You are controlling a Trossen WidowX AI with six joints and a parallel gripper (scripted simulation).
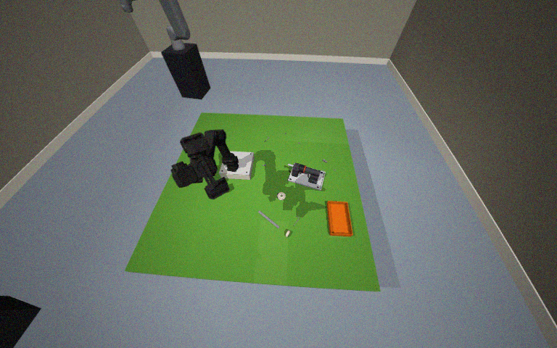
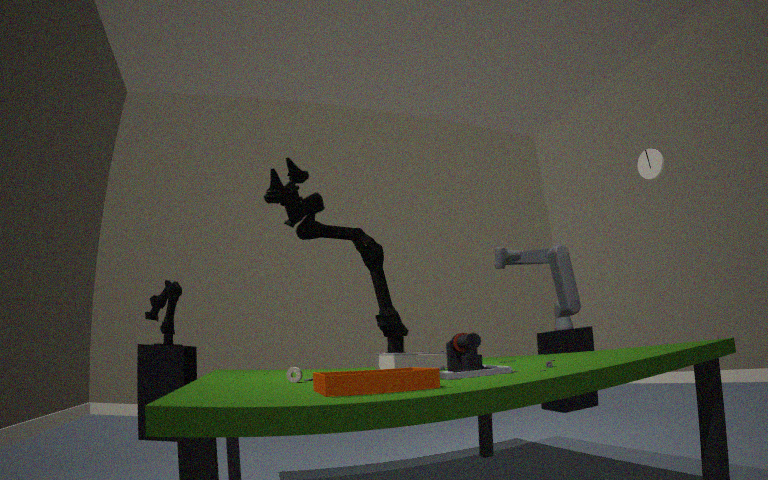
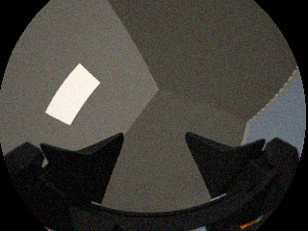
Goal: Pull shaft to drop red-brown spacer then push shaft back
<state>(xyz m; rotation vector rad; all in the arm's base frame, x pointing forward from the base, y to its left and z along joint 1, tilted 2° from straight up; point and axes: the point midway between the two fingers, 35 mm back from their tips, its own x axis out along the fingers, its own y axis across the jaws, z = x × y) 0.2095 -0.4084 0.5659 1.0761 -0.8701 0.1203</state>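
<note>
My gripper tip is 200 mm short of the shaft, 470 mm to the right of it and 590 mm above it. Also, from my gripper tip: orange tray: 490 mm ahead, 200 mm to the left, 660 mm below; small pale cylinder: 210 mm ahead, 50 mm to the left, 650 mm below; red-brown spacer: 250 mm ahead, 470 mm to the left, 590 mm below.
</note>
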